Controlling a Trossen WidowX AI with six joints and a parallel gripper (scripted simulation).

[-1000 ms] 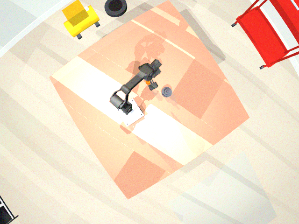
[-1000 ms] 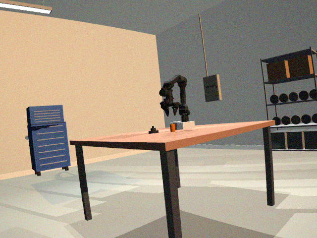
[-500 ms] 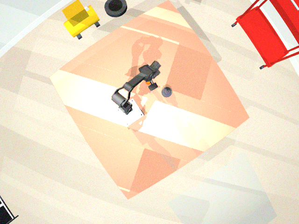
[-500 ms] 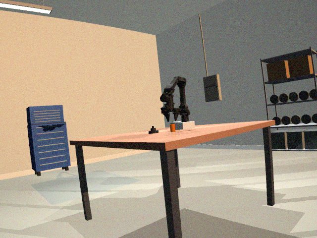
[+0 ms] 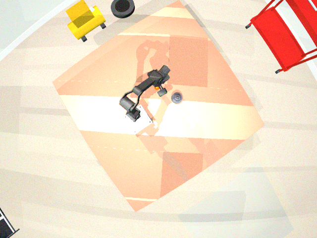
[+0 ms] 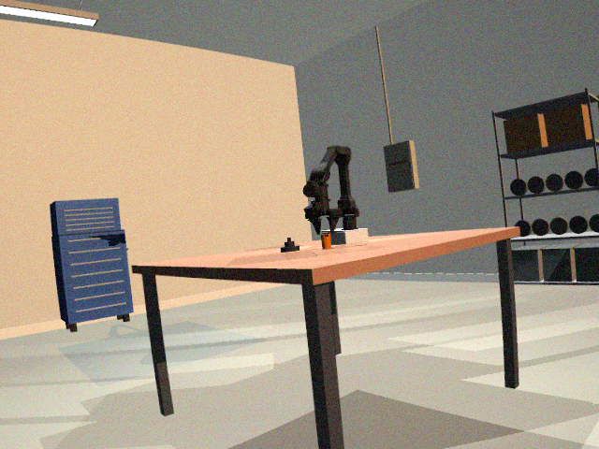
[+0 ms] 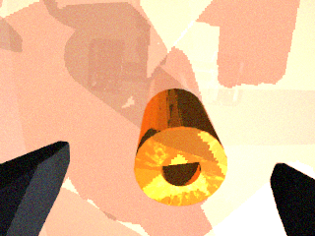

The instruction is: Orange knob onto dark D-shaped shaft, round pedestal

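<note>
Right now my gripper tip is 30 mm above the orange knob.
</note>
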